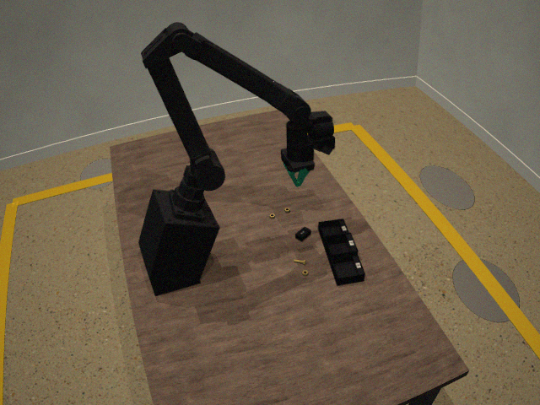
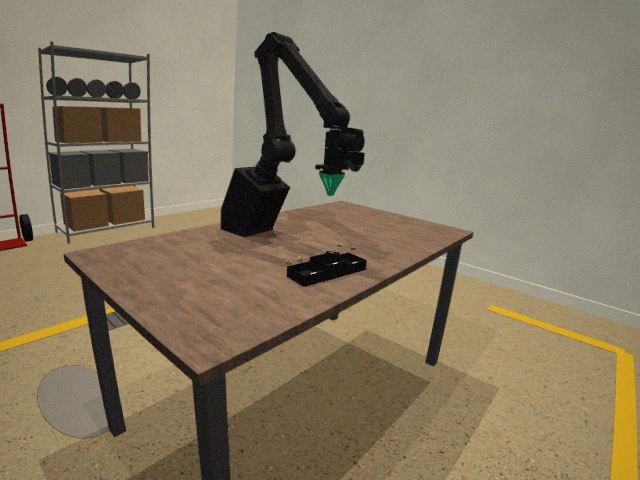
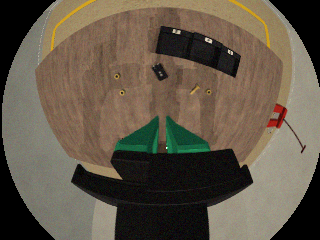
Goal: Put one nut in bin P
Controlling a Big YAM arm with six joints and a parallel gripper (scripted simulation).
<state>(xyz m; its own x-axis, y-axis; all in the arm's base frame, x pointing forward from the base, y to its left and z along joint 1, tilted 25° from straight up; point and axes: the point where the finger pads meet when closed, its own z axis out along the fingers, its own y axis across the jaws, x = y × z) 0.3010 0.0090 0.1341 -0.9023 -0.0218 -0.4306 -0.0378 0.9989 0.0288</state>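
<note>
Right now the bin is 200 mm below my hand, 110 mm to the right of it and 110 mm ahead of it. Round my hand: brass bolt 220 mm below, 110 mm to the right, 20 mm behind; then small black block 210 mm below, 30 mm ahead, 10 mm to the left.
</note>
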